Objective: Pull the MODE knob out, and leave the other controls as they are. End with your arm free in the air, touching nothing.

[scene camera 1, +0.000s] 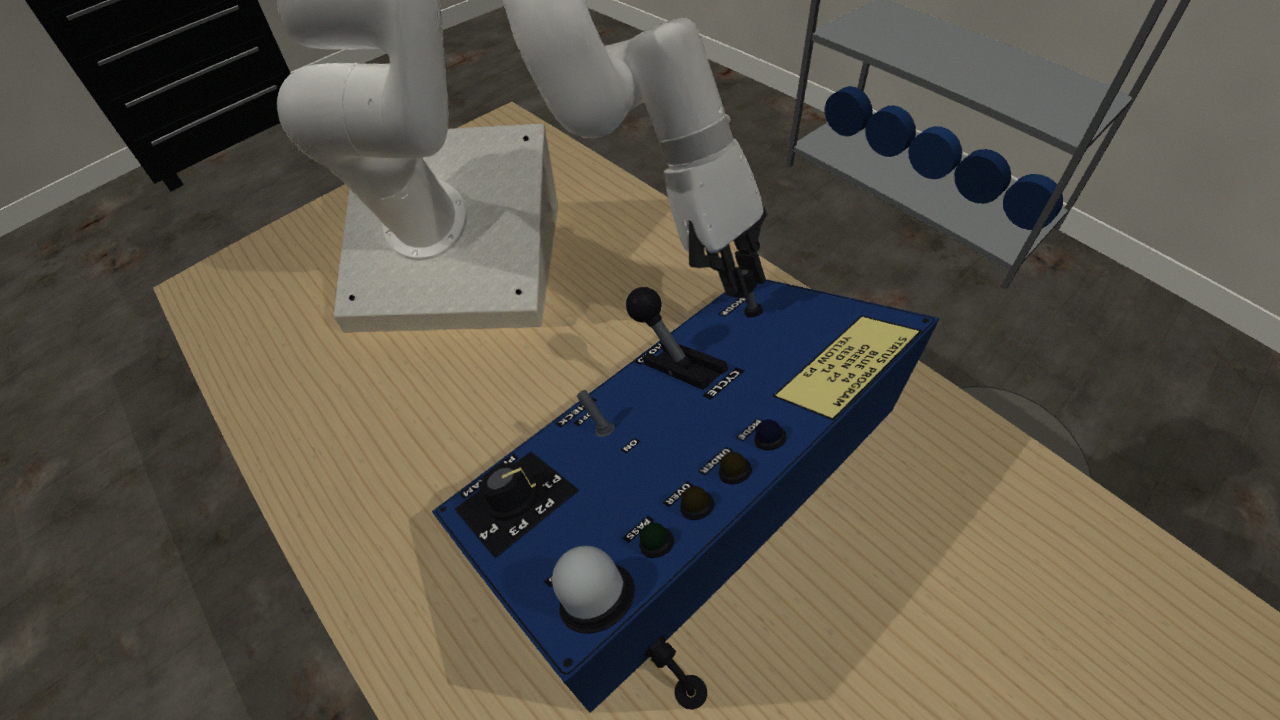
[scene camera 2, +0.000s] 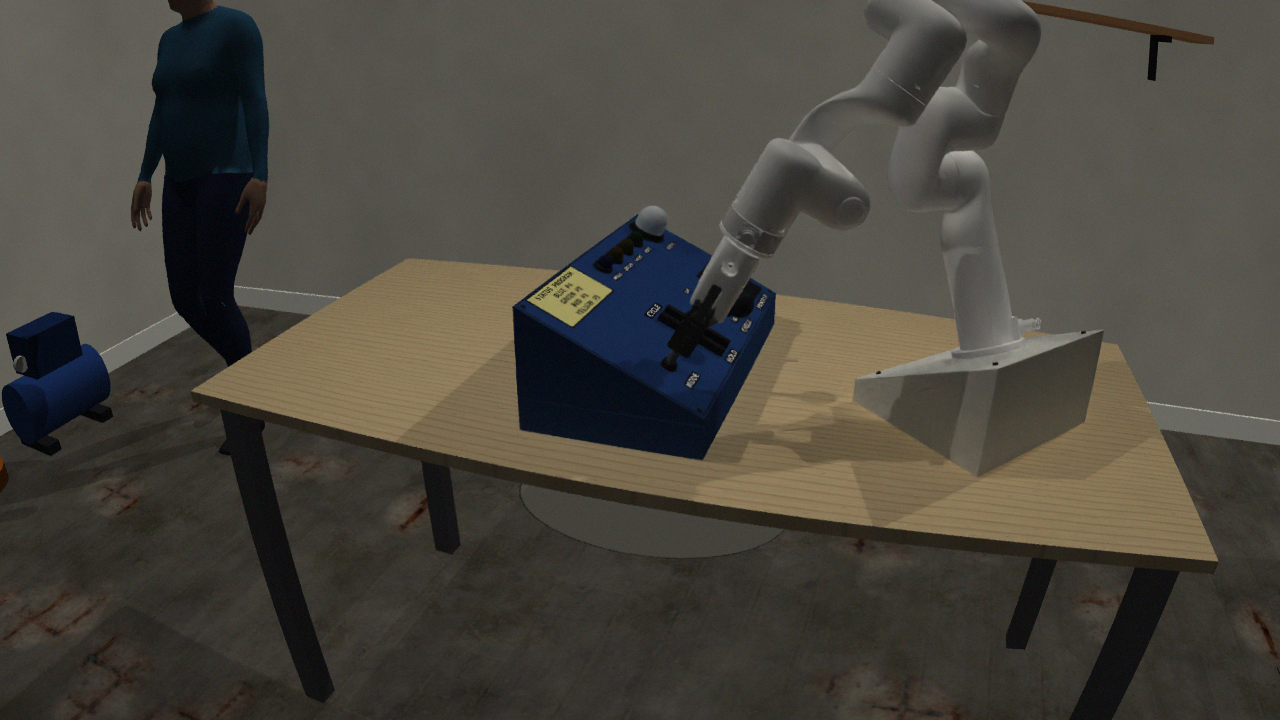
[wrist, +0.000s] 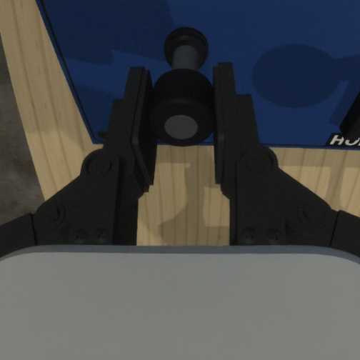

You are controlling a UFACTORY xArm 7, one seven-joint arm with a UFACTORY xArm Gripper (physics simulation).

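Places are measured from the arm's base along level axes (x ahead, y left, z up), in metres.
Pixels of known places: gripper, fingertip midpoint: (scene camera 1: 746, 289) (scene camera 2: 680, 346); arm's base, origin of the base link: (scene camera 1: 426, 220) (scene camera 2: 989, 350).
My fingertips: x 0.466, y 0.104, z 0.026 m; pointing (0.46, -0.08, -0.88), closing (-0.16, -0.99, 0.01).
Note:
Ahead of a thing's pixels: the offset from my fingertips to its top centre. "spot": to the spot under its first point. Level surfaces: height alone.
The MODE knob (wrist: 182, 126) is a black cap with a grey end, on a grey stem standing out from the blue panel (scene camera 1: 671, 447) (scene camera 2: 581, 385) (wrist: 125, 30). A length of stem shows between its black collar and the cap. My gripper (scene camera 1: 741, 282) (scene camera 2: 687, 343) (wrist: 183, 91) is shut on the knob, one finger on each side. The fingers mostly hide the knob in both scene views. In scene camera 1, the ball-topped lever @[dx -0.075, dy -0.106, dz +0.044 m] (scene camera 1: 643, 305) leans towards the arm's base side, the toggle @[dx -0.053, dy -0.234, dz +0.009 m] (scene camera 1: 594, 413) is tilted, and the rotary knob @[dx -0.070, dy -0.353, dz +0.010 m] (scene camera 1: 505, 490) is at the panel's end.
A white dome @[spot: dx +0.080, dy -0.399, dz +0.087 m] (scene camera 1: 586, 580), several small lamps and a yellow label @[spot: dx +0.151, dy -0.077, dz +0.041 m] (scene camera 1: 845, 367) are on the panel. A small crank @[spot: dx +0.173, dy -0.393, dz -0.107 m] (scene camera 1: 690, 691) sticks out from the box's end. The arm's pale base block (scene camera 1: 447, 295) (scene camera 2: 1029, 402) stands on the wooden table @[dz -0.121 m] (scene camera 1: 295, 447) (scene camera 2: 402, 340). A person (scene camera 2: 210, 107) stands beyond the table.

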